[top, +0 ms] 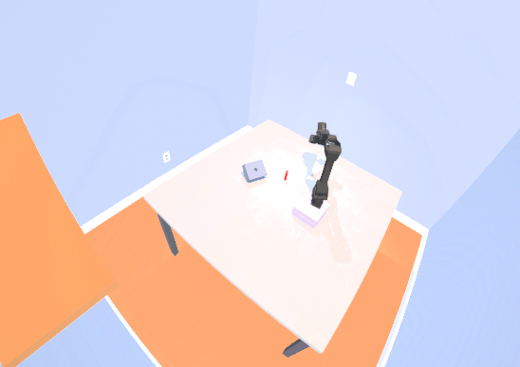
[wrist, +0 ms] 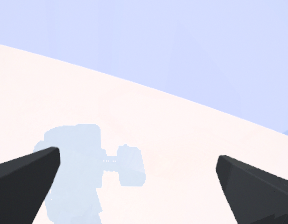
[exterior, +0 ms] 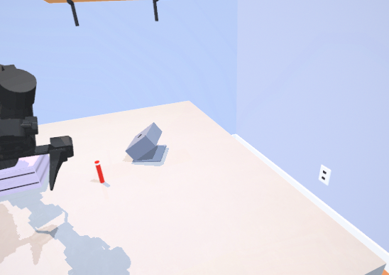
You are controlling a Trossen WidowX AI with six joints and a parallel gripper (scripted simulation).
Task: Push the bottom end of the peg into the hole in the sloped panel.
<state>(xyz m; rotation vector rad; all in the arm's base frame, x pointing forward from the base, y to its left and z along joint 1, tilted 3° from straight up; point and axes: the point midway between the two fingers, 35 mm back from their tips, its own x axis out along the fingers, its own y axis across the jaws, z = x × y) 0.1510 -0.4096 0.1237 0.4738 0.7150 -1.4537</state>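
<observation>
My gripper tip is now 13 cm short of the red round peg, 29 cm to the right of it and 14 cm above it. Also, from my gripper tip: sloped panel 31 cm ahead, 40 cm to the left, 14 cm below.
</observation>
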